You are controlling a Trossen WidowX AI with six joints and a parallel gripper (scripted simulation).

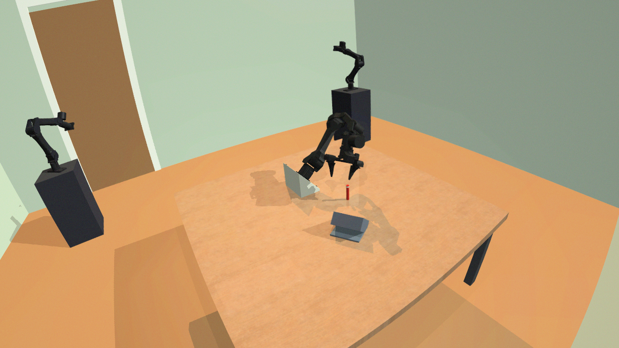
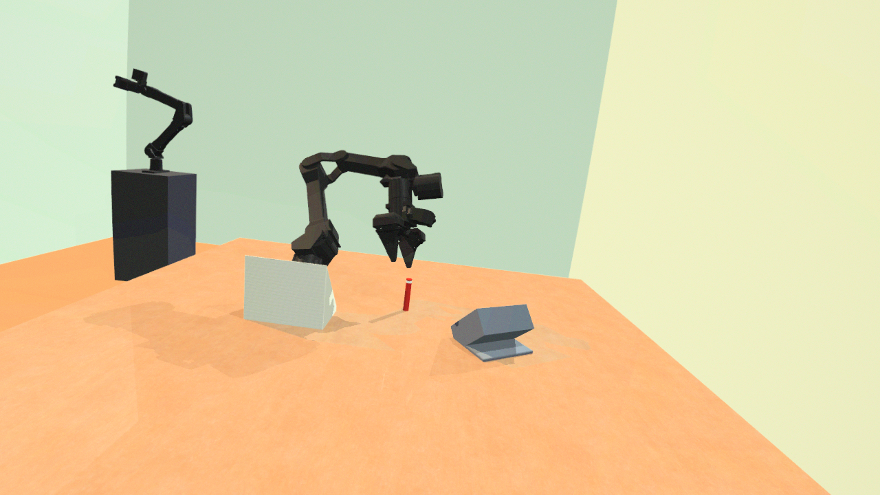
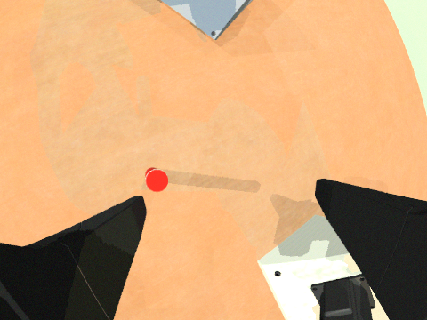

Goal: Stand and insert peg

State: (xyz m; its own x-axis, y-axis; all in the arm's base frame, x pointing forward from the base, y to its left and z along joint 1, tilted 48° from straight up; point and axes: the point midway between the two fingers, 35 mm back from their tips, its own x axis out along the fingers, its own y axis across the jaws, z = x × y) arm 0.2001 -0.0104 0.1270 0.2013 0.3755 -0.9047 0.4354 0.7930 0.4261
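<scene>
The red peg is 6 cm below my gripper tip, 3 cm to the left of it and 2 cm ahead of it. Also, from my gripper tip: grey-blue panel block 20 cm ahead, 13 cm to the right, 8 cm below.
</scene>
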